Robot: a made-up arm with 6 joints. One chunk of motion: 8 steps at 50 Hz.
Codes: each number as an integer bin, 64 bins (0 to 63) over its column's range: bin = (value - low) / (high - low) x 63, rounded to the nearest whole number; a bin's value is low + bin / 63 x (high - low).
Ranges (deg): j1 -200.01..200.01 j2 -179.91..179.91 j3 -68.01..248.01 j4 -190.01..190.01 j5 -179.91..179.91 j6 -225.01..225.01
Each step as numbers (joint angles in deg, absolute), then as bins.
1 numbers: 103.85 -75.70 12.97 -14.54 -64.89 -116.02
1 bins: 48 18 16 29 20 15
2 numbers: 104.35 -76.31 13.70 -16.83 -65.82 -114.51
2 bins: 48 18 16 29 20 15
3 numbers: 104.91 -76.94 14.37 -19.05 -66.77 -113.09
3 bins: 48 18 16 28 20 16
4 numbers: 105.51 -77.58 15.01 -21.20 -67.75 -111.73
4 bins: 48 18 17 28 20 16
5 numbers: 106.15 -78.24 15.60 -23.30 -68.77 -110.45
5 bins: 48 18 17 28 19 16
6 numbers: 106.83 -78.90 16.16 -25.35 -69.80 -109.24
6 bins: 48 18 17 27 19 16
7 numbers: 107.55 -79.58 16.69 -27.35 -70.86 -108.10
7 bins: 48 18 17 27 19 16
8 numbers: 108.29 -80.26 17.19 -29.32 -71.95 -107.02
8 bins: 49 17 17 27 19 17
